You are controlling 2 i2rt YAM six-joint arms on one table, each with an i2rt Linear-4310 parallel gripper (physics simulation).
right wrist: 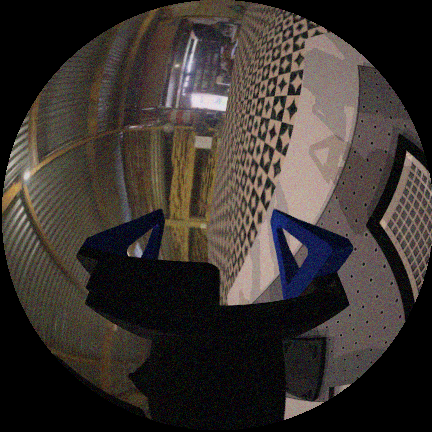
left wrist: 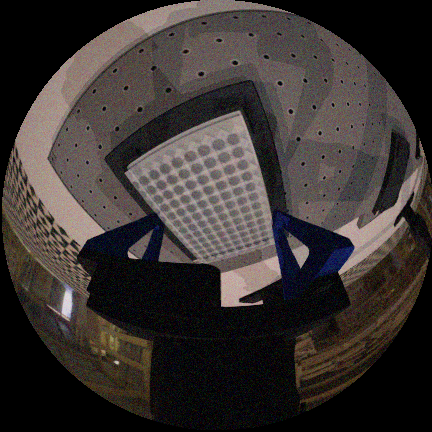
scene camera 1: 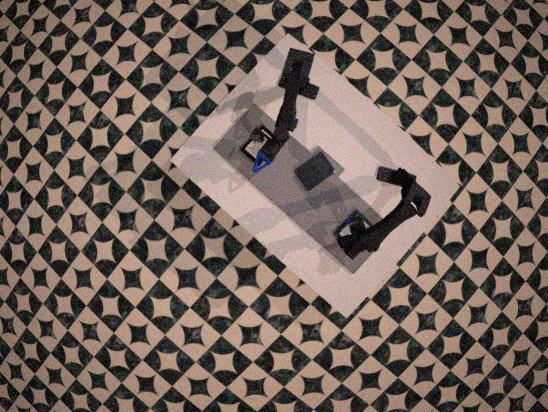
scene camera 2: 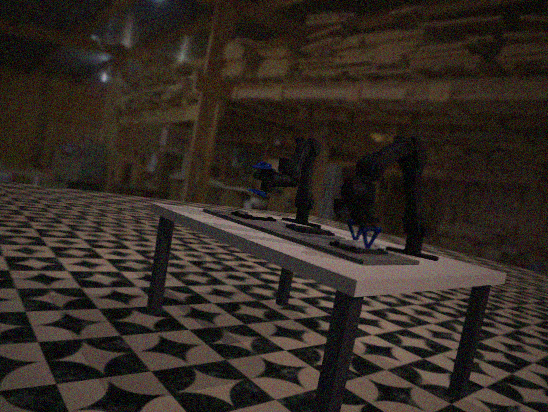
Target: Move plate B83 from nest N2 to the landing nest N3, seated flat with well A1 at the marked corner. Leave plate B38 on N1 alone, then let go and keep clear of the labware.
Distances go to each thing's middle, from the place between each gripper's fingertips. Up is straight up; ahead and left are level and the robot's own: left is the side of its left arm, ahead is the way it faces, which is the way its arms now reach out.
Now: the dark holder (left wrist: 243, 96) 13 cm behind my right hand, 52 cm to the left of it and 16 cm below it.
The dark holder is 1 cm ahead of my left hand and 1 cm below it.
